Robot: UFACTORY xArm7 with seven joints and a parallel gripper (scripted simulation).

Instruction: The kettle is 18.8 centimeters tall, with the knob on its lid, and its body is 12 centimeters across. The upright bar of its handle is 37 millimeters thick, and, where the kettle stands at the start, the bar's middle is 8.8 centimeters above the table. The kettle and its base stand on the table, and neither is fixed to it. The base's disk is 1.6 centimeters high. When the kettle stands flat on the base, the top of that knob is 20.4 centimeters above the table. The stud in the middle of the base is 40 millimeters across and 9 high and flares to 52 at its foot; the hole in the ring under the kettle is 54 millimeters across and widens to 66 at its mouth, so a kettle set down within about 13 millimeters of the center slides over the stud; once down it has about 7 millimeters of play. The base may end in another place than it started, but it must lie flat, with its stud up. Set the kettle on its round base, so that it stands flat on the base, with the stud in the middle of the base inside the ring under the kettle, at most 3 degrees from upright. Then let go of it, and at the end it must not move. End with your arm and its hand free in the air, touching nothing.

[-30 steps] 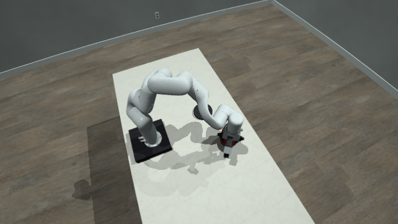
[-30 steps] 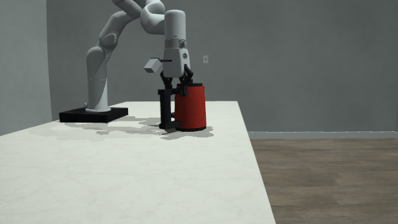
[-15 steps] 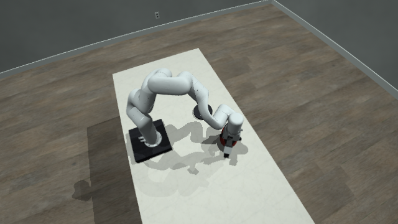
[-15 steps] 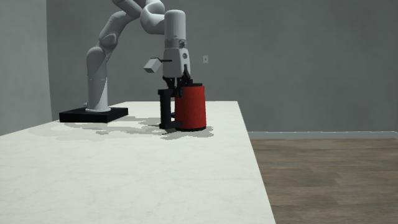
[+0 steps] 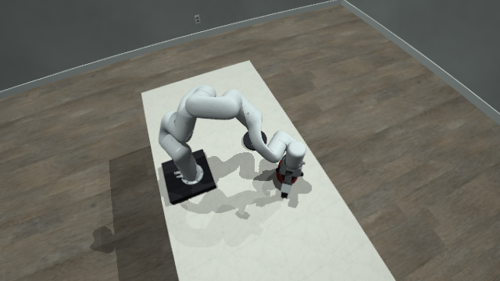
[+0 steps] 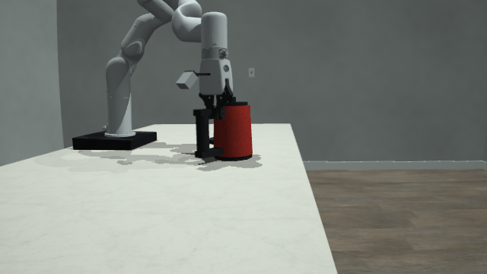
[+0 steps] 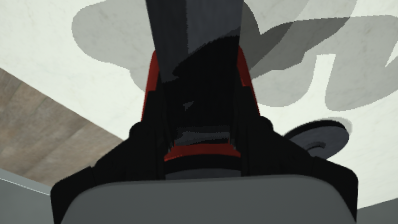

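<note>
My hand is 1 cm short of the red kettle, 3 cm to the right of it and 5 cm above it. Also, from my hand: round black base: 10 cm behind, 34 cm to the left, 13 cm below.
</note>
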